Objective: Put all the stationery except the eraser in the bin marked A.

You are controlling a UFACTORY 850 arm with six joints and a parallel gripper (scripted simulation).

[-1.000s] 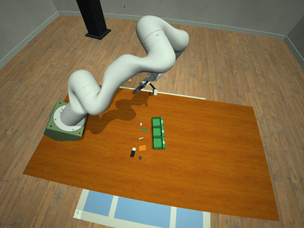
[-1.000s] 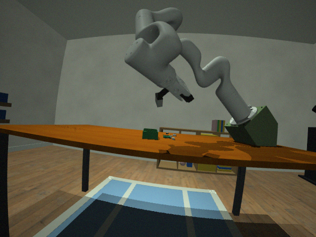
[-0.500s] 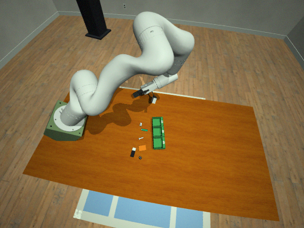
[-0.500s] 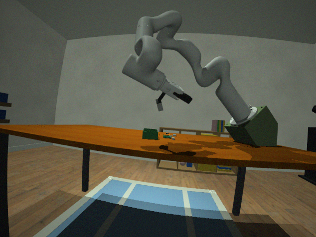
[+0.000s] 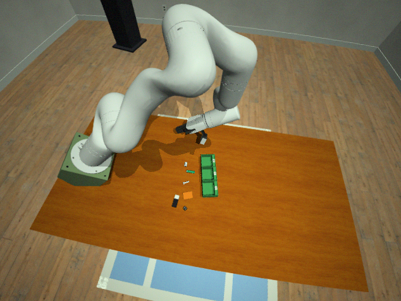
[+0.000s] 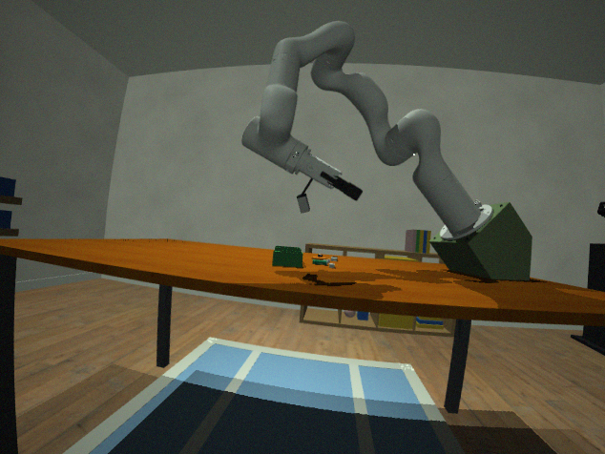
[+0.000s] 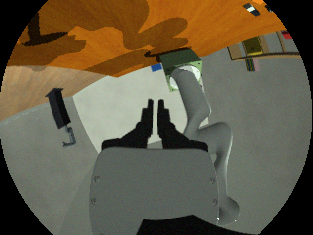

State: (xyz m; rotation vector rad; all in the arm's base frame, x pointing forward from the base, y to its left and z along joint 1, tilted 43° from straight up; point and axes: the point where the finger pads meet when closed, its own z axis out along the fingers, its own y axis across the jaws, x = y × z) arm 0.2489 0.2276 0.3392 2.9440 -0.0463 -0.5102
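Right now my hand is 22 cm short of the green bin, 19 cm above it and 10 cm to the left of it. Also, from my hand: white bolt: 21 cm below, 20 cm to the right, 11 cm ahead; green cylinder: 21 cm below, 12 cm to the right, 11 cm ahead; grey-white thing: 21 cm below, 9 cm to the right, 6 cm ahead.
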